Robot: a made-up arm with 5 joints.
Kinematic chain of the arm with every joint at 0, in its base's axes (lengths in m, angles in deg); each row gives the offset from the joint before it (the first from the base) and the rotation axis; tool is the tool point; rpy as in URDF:
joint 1: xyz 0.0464 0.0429 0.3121 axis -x
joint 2: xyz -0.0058 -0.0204 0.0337 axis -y
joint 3: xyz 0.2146 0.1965 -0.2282 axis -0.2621 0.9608 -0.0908
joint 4: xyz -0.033 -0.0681 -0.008 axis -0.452 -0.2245 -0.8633
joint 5: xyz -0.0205 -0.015 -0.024 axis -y
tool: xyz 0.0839 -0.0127 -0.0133 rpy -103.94 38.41 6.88
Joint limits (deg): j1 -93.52..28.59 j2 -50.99..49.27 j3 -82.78..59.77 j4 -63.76..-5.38 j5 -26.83..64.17
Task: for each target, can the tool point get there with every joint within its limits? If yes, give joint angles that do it. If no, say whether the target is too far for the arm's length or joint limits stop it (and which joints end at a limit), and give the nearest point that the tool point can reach.
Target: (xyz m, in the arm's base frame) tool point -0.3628 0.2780 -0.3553
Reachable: no: too far | nearest point -0.0571 0.1702 -0.0492 | short by 0.446 m
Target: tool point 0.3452 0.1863 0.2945
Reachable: yes | joints -44.85 20.78 34.15 -12.96 23.42
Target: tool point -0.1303 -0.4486 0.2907
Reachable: no: joint limits stop it (at a limit: joint 1, joint 2, joint 4, joint 5) | nearest point -0.0646 -0.0160 0.0527 | short by 0.498 m
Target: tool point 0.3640 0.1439 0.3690
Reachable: yes | joints -36.00 34.55 20.00 -58.93 52.58
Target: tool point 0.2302 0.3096 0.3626
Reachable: yes | joints -76.35 -9.45 34.95 -37.55 30.73
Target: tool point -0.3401 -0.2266 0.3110
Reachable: no: joint limits stop it (at a limit: joint 1, joint 2, joint 3, joint 4, joint 5) | nearest point -0.0626 -0.0140 0.0567 | short by 0.432 m
